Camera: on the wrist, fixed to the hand. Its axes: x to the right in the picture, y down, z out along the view.
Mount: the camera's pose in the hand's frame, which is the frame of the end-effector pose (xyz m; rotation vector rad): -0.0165 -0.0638 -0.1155 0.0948 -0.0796 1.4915
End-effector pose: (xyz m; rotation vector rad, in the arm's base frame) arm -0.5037 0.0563 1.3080 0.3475 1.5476 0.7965
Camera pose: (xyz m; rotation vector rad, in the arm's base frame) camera -0.5970 -0.0320 1.2735 1.6642 1.0504 1.7706
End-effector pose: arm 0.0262 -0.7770 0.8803 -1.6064 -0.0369 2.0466
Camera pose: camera 0.1585 -0.7635 0.8830 1.0823 -1.1091 -2.0197
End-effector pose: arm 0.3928 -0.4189 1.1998 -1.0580 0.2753 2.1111
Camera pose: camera 0.5133 -0.4390 1.1473 0.4971 -1.0294 -2.3439
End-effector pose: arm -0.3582 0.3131 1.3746 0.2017 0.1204 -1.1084
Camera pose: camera -0.4222 0.3256 1.2587 0.2545 -0.1537 0.3663
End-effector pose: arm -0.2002 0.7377 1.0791 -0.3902 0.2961 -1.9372
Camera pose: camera -0.2944 0.7803 0.9955 -0.0852 0.2998 -0.4662
